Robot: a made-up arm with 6 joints.
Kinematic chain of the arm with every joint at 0, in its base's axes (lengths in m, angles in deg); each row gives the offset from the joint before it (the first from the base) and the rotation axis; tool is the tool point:
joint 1: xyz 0 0 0.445 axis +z
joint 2: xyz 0 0 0 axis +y
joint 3: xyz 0 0 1.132 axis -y
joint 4: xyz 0 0 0 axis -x
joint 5: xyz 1.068 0 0 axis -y
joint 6: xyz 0 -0.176 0 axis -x
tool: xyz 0 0 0
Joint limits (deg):
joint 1: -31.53..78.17
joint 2: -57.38..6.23
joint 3: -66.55..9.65
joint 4: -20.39..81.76
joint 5: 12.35..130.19
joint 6: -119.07..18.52
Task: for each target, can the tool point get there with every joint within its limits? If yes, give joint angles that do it. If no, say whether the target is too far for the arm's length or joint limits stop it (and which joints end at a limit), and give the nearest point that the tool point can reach.
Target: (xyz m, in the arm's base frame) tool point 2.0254 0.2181 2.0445
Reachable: no: too far | nearest point 1.1720 0.1262 1.8079 | short by 0.890 m
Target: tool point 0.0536 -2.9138 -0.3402
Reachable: no: too far | nearest point 0.5622 -0.5514 0.7189 | short by 2.638 m
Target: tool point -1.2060 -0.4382 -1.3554
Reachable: no: joint limits stop it (at a limit: joint 1, joint 2, joint 3, joint 4) | nearest point 0.2380 -0.3396 0.5320 | short by 2.379 m
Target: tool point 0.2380 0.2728 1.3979
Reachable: yes | joints 59.16 -39.58 -44.03 68.49 112.65 -107.86
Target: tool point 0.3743 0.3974 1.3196
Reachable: yes | joints 62.30 -28.48 -40.13 33.56 63.98 -33.13
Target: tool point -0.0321 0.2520 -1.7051
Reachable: no: joint limits stop it (at a limit: joint 1, joint 2, joint 3, joint 4) | nearest point 0.2395 0.3385 0.5320 | short by 2.255 m
